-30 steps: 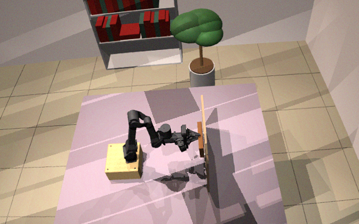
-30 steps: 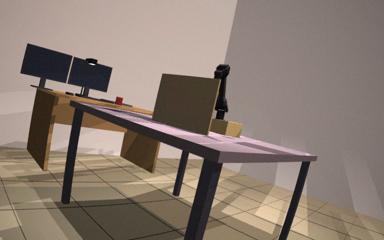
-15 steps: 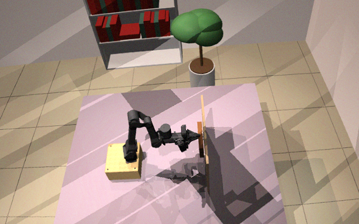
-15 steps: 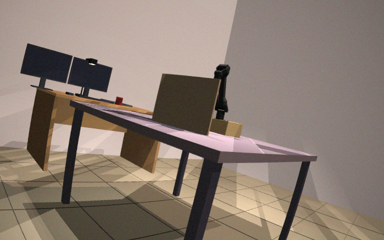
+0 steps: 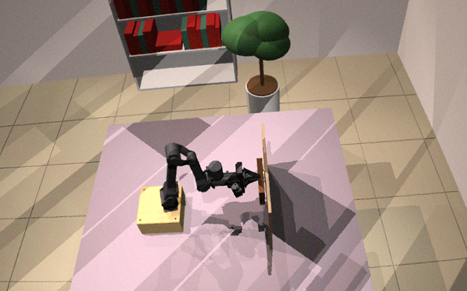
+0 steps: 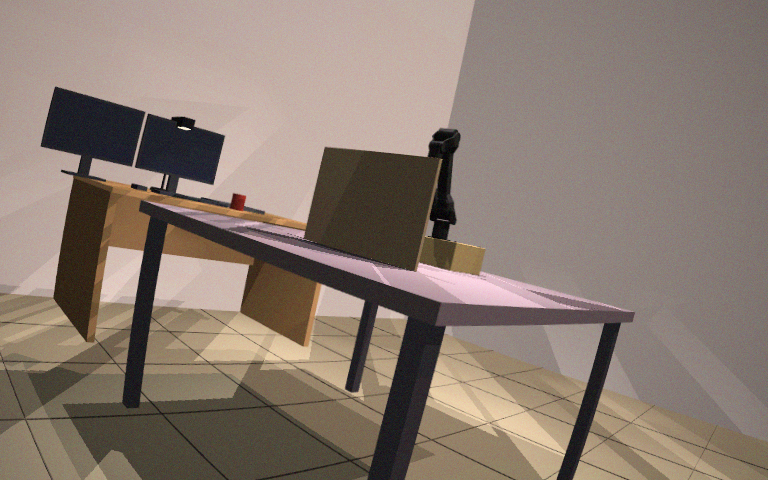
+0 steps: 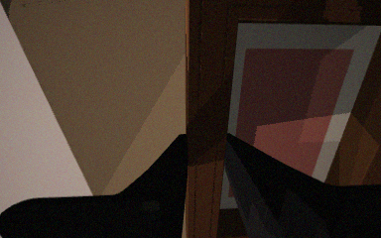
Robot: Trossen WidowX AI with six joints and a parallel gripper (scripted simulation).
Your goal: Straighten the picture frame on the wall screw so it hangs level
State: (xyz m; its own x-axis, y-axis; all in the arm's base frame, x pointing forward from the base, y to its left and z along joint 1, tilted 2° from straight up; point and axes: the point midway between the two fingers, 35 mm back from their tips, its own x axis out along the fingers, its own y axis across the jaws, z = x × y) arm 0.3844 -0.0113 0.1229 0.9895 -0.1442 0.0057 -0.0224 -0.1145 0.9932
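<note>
Right now my gripper tip is 1 cm short of the picture frame, 1 cm to the right of it and 5 cm above it. From my gripper tip the other things lie so: wooden wall board (2 cm ahead, 1 cm to the right, 6 cm below).
</note>
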